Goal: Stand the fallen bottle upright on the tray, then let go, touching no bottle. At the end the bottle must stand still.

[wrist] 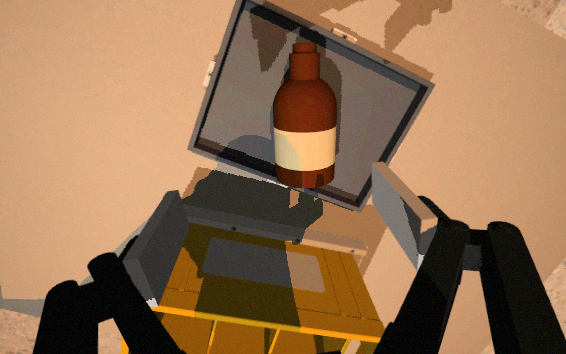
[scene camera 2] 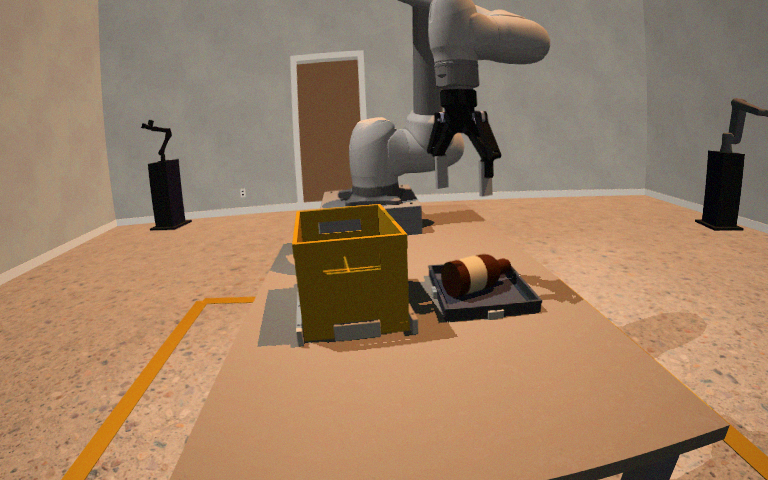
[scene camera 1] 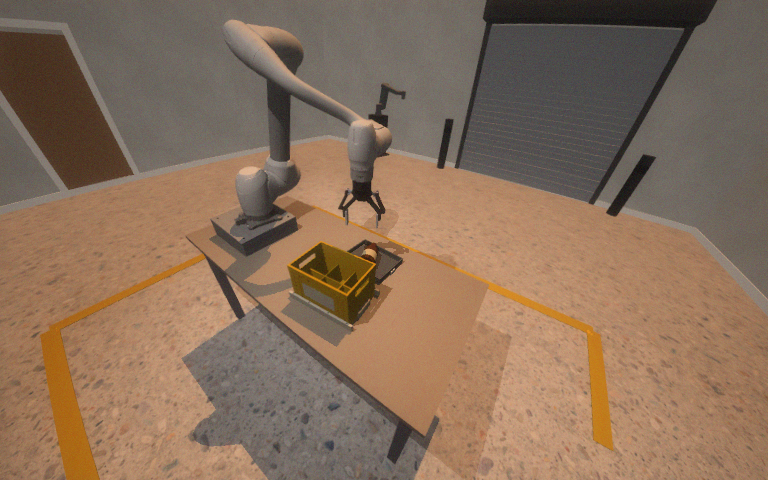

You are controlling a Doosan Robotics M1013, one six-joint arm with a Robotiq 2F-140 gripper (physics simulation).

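Frame: origin at the arm's base, x ahead, y left, z up, level; metres.
Where they show: gripper, between the fingertips: (wrist: pixel 277 196) (scene camera 2: pixel 463 191) (scene camera 1: pixel 361 225); arm's base, origin of its link: (scene camera 2: pixel 376 198) (scene camera 1: pixel 260 217).
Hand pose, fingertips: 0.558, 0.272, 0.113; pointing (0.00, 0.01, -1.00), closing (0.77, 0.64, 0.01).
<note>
Each offset is from my fingertips to the top centre of the thing, as dx, dy, dz. Level surfaces: height alone.
A brown bottle {+0.022, +0.037, -0.131} (scene camera 1: pixel 369 253) (scene camera 2: pixel 475 275) (wrist: pixel 305 115) with a cream label lies on its side on the dark tray {+0.033, +0.037, -0.184} (scene camera 1: pixel 390 270) (scene camera 2: pixel 509 308) (wrist: pixel 370 115). In the wrist view its neck points to the top and its base overlaps the tray rim nearest the crate. In scene camera 2 its neck points to the back right. My gripper (scene camera 1: pixel 362 220) (scene camera 2: pixel 463 186) (wrist: pixel 277 196) is open and empty, pointing down. It hangs well above the table, behind the bottle as scene camera 2 sees it, and apart from it.
A yellow crate {+0.105, -0.229, -0.035} (scene camera 1: pixel 317 288) (scene camera 2: pixel 351 294) (wrist: pixel 345 280) with dividers stands close beside the tray, between low grey brackets. It is taller than the tray. The arm's base (scene camera 1: pixel 252 234) stands at one end of the table {dz -0.210} (scene camera 1: pixel 430 316) (scene camera 2: pixel 396 396) (wrist: pixel 100 100).
</note>
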